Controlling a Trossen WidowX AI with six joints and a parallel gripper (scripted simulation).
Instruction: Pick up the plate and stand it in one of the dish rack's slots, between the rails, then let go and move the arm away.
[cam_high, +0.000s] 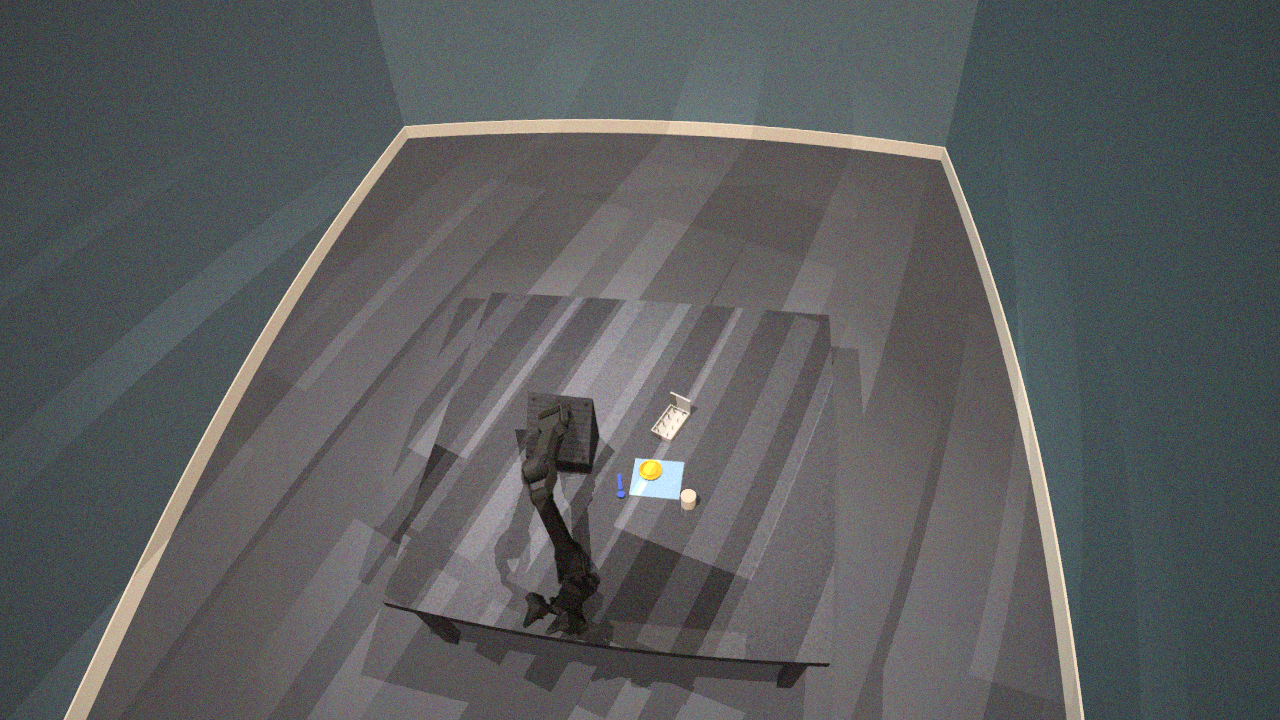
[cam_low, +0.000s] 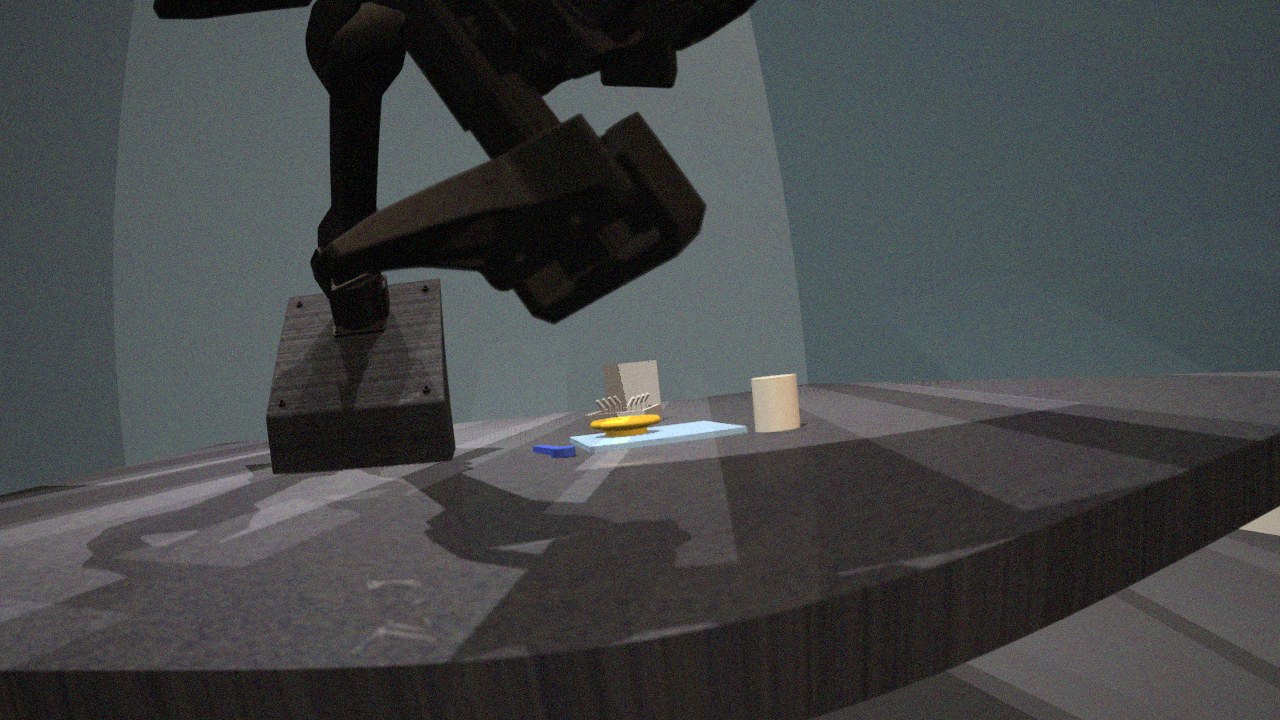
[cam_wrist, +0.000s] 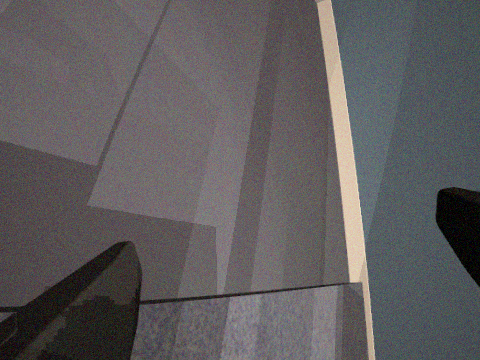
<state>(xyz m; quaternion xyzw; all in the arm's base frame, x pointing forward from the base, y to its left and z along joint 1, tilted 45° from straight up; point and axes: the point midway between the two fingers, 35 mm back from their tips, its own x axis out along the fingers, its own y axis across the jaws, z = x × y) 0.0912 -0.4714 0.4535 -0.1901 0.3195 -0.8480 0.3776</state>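
Right now my gripper tip is 210 mm short of the yellow plate, 600 mm to the right of it and 120 mm above it. The rest, counted from my gripper tip: blue spoon (130 mm ahead, 530 mm to the left, 130 mm below); then light blue mat (230 mm ahead, 580 mm to the left, 130 mm below); then cream cup (330 mm ahead, 500 mm to the left, 110 mm below).
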